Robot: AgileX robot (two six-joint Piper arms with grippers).
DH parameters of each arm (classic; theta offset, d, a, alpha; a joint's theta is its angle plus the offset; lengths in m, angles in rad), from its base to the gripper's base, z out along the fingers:
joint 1: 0 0.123 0 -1.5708
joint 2: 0.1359 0 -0.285 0
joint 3: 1.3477 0 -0.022 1.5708
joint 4: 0 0.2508 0 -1.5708
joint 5: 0 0 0.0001 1.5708
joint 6: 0 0.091 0 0
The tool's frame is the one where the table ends.
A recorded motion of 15 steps. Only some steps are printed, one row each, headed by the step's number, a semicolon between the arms.
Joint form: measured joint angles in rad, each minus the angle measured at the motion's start. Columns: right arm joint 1, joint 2, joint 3, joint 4, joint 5, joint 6; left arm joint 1, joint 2, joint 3, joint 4, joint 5, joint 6.
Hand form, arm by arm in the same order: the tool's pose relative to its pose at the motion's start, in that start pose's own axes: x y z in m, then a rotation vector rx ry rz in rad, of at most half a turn. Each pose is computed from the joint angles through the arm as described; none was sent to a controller.
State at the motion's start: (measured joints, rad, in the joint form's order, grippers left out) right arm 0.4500 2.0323 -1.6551 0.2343 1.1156 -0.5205; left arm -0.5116 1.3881 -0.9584 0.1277 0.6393 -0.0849
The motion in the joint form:
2: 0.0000 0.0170 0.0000 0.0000 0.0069 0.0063; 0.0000 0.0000 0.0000 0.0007 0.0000 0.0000
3: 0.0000 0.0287 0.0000 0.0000 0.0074 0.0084; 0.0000 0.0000 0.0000 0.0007 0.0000 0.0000
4: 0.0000 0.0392 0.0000 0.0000 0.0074 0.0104; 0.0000 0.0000 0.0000 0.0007 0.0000 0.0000
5: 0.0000 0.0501 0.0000 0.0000 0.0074 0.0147; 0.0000 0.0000 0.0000 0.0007 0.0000 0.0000
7: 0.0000 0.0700 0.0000 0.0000 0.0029 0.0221; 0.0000 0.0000 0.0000 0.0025 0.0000 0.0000
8: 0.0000 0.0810 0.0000 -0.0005 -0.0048 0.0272; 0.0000 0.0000 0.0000 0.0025 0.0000 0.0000
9: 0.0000 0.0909 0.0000 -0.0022 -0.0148 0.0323; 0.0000 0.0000 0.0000 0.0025 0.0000 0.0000
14: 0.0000 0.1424 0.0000 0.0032 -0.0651 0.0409; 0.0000 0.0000 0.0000 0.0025 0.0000 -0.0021
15: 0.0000 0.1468 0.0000 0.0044 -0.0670 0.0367; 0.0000 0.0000 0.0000 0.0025 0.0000 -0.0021
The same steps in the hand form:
2: 0.0009 -0.0012 0.0072 -0.0101 0.0212 0.0099; 0.0000 0.0000 0.0000 -0.0004 0.0000 0.0006
3: 0.0012 -0.0022 0.0121 -0.0149 0.0321 0.0144; 0.0000 0.0000 0.0000 -0.0004 0.0000 0.0006
4: 0.0015 -0.0031 0.0166 -0.0190 0.0416 0.0186; 0.0000 0.0000 0.0000 -0.0004 0.0000 0.0006
5: 0.0019 -0.0040 0.0212 -0.0231 0.0514 0.0252; 0.0000 0.0000 0.0000 -0.0004 0.0000 0.0006
7: 0.0024 -0.0058 0.0297 -0.0284 0.0655 0.0367; 0.0000 0.0001 0.0000 -0.0015 -0.0001 0.0020
8: 0.0023 -0.0071 0.0344 -0.0283 0.0689 0.0438; 0.0000 0.0001 0.0000 -0.0015 -0.0001 0.0020
9: 0.0021 -0.0084 0.0386 -0.0257 0.0700 0.0501; 0.0000 0.0001 0.0000 -0.0015 -0.0001 0.0020
14: 0.0012 -0.0141 0.0609 -0.0240 0.0705 0.0718; 0.0000 0.0001 0.0000 -0.0015 -0.0001 -0.0001
15: 0.0014 -0.0144 0.0628 -0.0257 0.0723 0.0691; 0.0000 0.0001 0.0000 -0.0015 -0.0001 -0.0001

